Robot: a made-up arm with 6 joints.
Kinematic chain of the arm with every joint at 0, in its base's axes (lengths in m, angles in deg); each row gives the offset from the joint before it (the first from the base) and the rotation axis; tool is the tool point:
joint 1: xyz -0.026 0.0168 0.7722 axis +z
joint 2: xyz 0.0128 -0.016 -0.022 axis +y
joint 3: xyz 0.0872 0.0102 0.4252 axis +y
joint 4: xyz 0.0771 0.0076 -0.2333 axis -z
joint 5: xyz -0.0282 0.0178 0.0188 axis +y
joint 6: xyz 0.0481 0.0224 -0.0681 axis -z
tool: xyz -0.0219 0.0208 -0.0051
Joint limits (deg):
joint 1: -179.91..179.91
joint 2: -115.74..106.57
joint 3: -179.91..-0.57
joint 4: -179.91..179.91
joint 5: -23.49..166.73
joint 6: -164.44..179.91
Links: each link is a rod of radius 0.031 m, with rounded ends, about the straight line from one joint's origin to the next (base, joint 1, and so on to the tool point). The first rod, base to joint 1, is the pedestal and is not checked.
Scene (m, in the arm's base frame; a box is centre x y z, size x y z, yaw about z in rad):
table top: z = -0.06
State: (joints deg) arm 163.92 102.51 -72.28 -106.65 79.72 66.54
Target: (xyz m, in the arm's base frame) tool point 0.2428 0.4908 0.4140
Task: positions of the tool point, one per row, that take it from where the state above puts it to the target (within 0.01 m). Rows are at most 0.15 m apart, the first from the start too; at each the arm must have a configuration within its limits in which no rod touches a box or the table.
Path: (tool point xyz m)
1: -0.2642 0.2711 0.3137
2: -0.2249 0.3431 0.3226
3: -0.1643 0.4090 0.3346
4: -0.0834 0.4624 0.3497
5: 0.0148 0.4973 0.3680
6: 0.1257 0.5081 0.3895
7: 0.2428 0.4908 0.4140

